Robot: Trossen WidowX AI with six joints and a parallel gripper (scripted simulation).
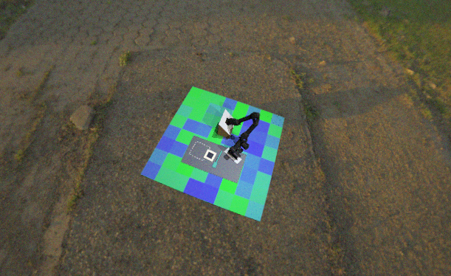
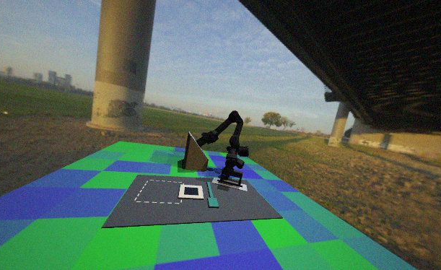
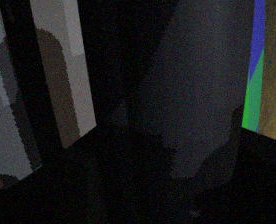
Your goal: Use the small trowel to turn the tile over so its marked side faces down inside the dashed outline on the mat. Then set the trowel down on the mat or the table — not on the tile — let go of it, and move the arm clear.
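My gripper tip is 11 cm to the left of the small teal trowel, 11 cm short of it and 5 cm above it. Also, from my gripper tip: beige tile 20 cm to the right, 8 cm ahead, 5 cm below; then dark mat 15 cm to the right, 9 cm ahead, 7 cm below.
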